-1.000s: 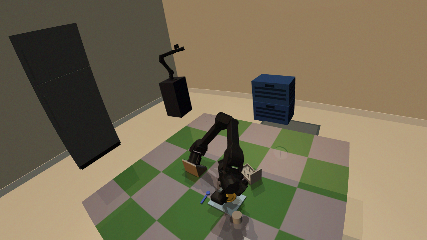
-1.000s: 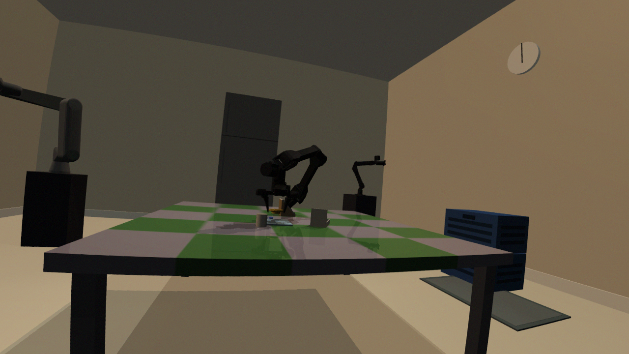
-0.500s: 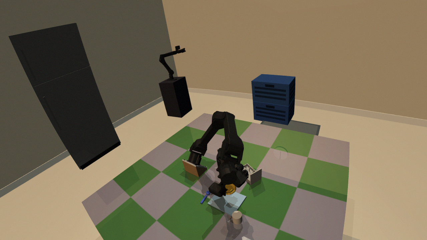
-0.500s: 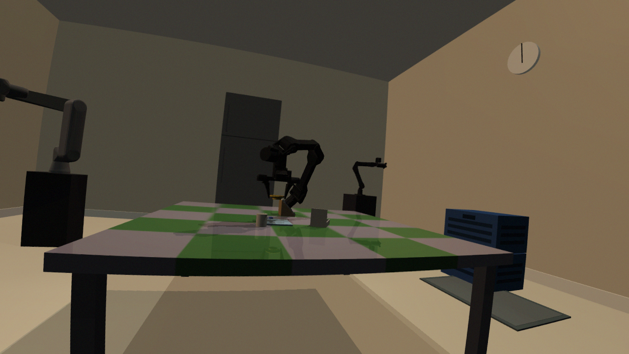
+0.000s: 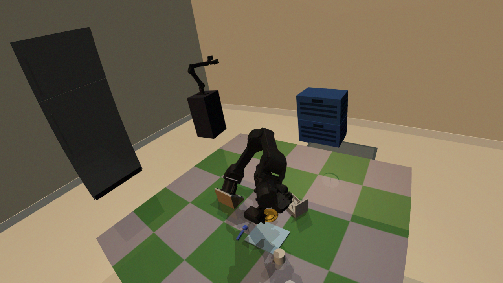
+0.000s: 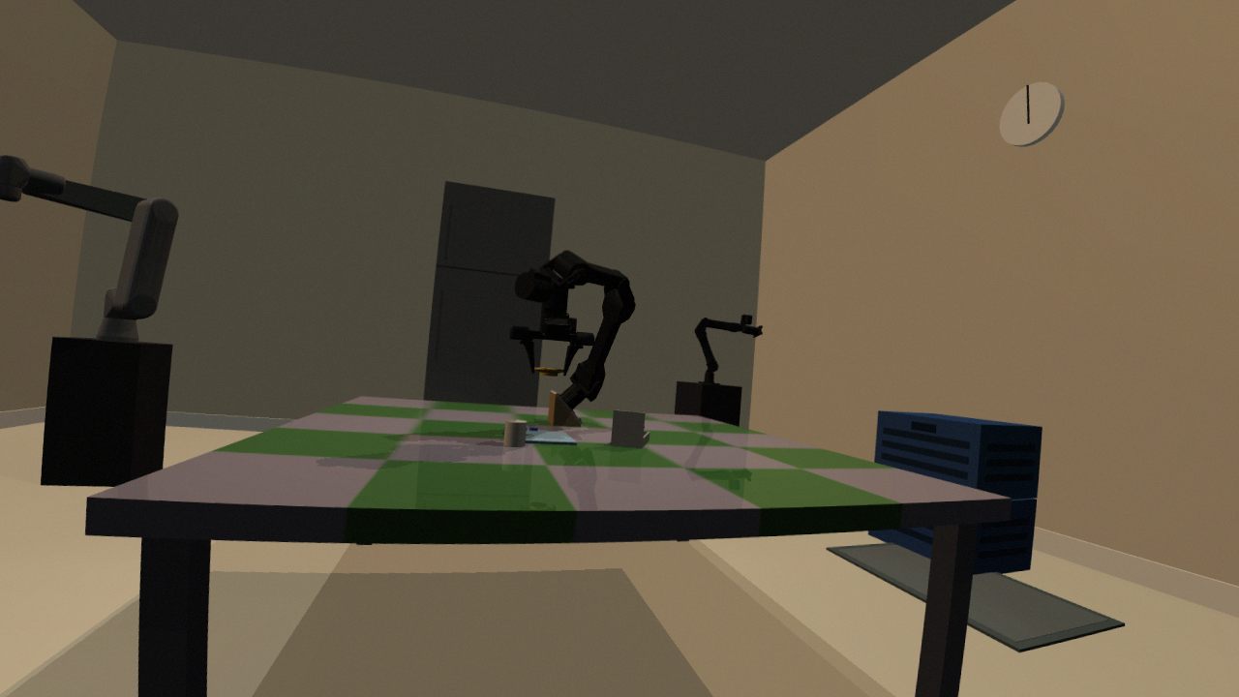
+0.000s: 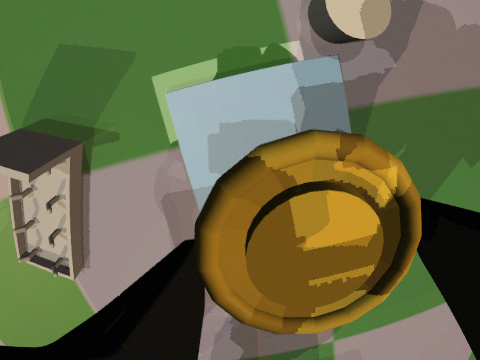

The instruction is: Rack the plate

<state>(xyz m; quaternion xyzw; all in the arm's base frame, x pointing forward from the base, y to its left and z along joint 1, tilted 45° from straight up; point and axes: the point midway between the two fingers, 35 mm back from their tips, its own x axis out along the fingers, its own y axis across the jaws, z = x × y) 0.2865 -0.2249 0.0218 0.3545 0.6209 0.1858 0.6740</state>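
Now: the beige dish rack 21 cm to the left of my gripper tip, 12 cm below it and 2 cm ahead of it. From my gripper tip the other things lie so: beige cup: 12 cm below, 8 cm to the right, 7 cm ahead; light blue mat: 15 cm below, 3 cm behind, 1 cm to the left; yellow plate: 1 cm above.
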